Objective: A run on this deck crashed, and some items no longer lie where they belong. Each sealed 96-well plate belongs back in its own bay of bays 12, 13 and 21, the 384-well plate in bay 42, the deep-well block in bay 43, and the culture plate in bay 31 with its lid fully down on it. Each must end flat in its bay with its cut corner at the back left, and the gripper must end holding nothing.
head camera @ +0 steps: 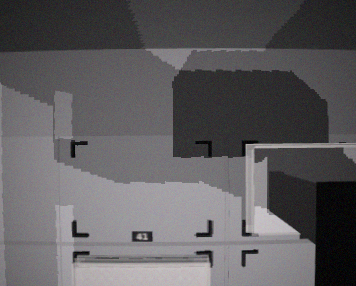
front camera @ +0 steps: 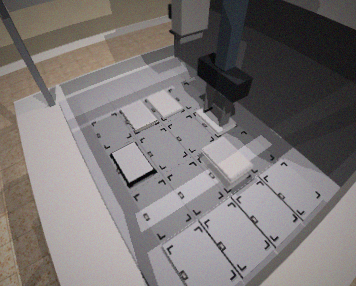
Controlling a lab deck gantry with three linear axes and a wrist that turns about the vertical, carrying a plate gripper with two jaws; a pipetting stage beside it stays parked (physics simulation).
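Observation:
My gripper is open, its jaws above the short ends of the pale 384-well plate, which lies flat in bay 42. In the head view, a dark jaw and the gripper body cover part of that plate. The black-rimmed sealed plate lies in bay 12, another white plate in bay 21. The culture plate is in bay 31; its lid's seating is unclear. A white plate sits on the deep-well block in bay 33. Cut corners are not readable.
Bay 41's black corner marks and label show in the head view. Pale raised panels line the right side of the deck in the front view. The parked pipetting stage hangs at the back. A grey post stands at the left.

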